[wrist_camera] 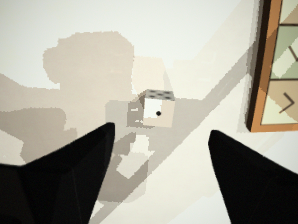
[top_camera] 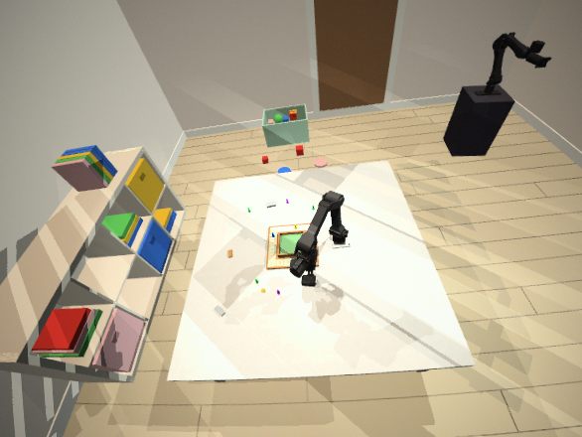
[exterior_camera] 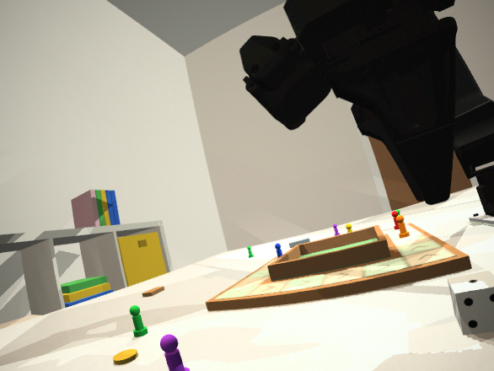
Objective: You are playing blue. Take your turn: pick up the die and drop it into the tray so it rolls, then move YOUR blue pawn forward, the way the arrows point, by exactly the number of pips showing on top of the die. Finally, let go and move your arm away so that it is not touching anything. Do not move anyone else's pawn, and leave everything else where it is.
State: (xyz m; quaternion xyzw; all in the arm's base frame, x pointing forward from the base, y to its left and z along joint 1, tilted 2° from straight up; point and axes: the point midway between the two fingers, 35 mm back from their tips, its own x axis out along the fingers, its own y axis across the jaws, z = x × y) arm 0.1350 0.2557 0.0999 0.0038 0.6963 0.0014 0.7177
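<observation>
Now: the white die 1 cm behind my gripper tip and 6 cm below it. Also, from my gripper tip: orange pawn: 2 cm ahead, 25 cm to the right, 5 cm below; then green tray floor: 13 cm ahead, 22 cm to the right, 7 cm below; then yellow disc: 25 cm ahead, 6 cm to the left, 7 cm below.
</observation>
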